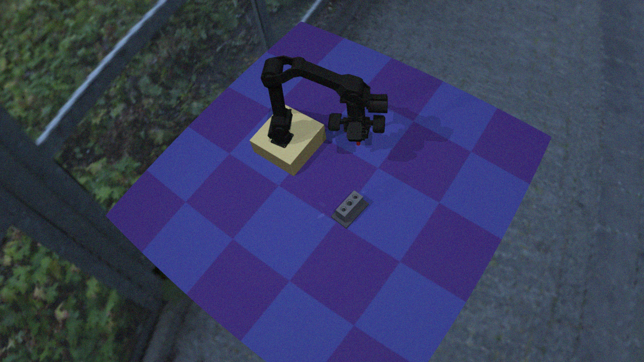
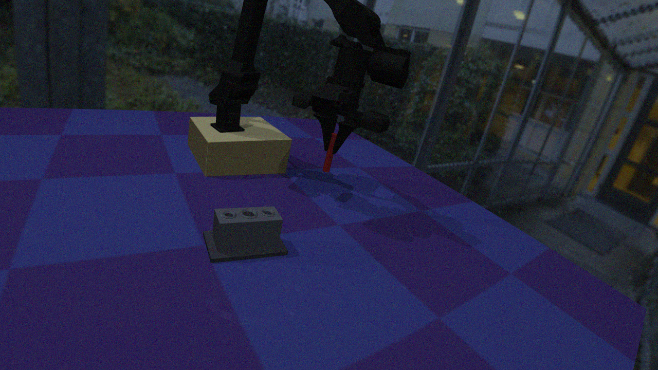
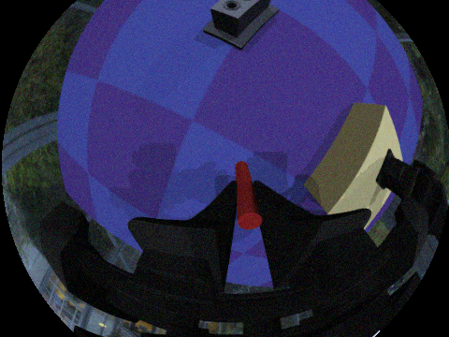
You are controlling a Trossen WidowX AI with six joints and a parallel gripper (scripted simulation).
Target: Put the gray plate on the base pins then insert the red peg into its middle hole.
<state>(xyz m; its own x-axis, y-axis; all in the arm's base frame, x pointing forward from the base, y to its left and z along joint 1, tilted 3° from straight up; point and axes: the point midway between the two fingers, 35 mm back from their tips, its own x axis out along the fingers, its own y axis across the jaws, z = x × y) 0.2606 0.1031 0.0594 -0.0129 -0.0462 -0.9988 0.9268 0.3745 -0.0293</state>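
My gripper tip is 8 cm short of the gray plate, 22 cm to the left of it and 7 cm above it. The rest, counted from my gripper tip: red peg (right at my gripper tip); then dark base (8 cm ahead, 21 cm to the right, 11 cm below).
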